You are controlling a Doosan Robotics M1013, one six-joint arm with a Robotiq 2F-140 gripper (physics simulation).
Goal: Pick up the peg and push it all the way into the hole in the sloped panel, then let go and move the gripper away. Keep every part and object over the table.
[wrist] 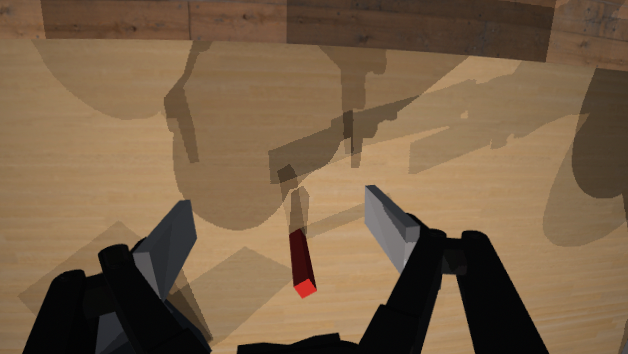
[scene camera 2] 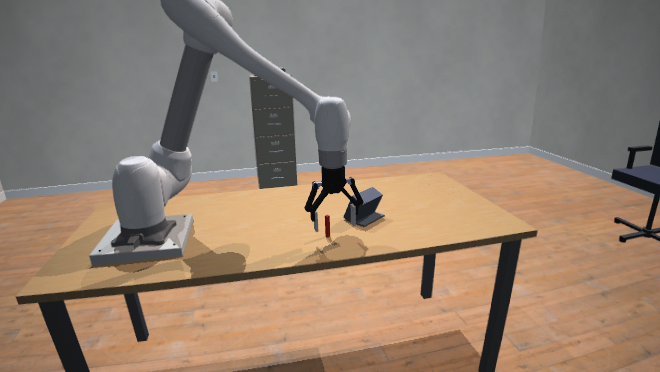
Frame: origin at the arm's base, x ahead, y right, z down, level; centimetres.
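Seen in the pictures: gripper, fingertip midpoint: (wrist: 281,212) (scene camera 2: 335,227); arm's base at its link origin: (scene camera 2: 145,234).
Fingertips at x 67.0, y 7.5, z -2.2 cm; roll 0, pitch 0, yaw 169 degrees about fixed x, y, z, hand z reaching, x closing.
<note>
Offsets run from my fingertips to a thing's top centre. Level surfaces: height alone.
The red peg {dx -2.1, dy -4.6, dz -2.5 cm} (scene camera 2: 327,226) (wrist: 302,265) stands upright on the table, touched by neither finger. My gripper (scene camera 2: 334,227) (wrist: 281,212) is open and empty, pointing down above the table. In the scene view the peg shows between the two fingers, nearer the left one. In the wrist view it shows between them, nearer the right finger, with its top lower in the picture than the fingertips. The dark sloped panel {dx +13.4, dy -18.4, dz -5.5 cm} (scene camera 2: 371,201) stands behind the right finger in the scene view; its hole cannot be made out. Part of it is hidden behind the left finger in the wrist view.
The wooden table {dz +5.5 cm} (scene camera 2: 440,210) (wrist: 500,200) carries the arm's base plate (scene camera 2: 137,255) at the left. The table's front edge runs a short way beyond the peg and shows near the top of the wrist view. A filing cabinet (scene camera 2: 275,132) and a chair (scene camera 2: 642,176) stand off the table.
</note>
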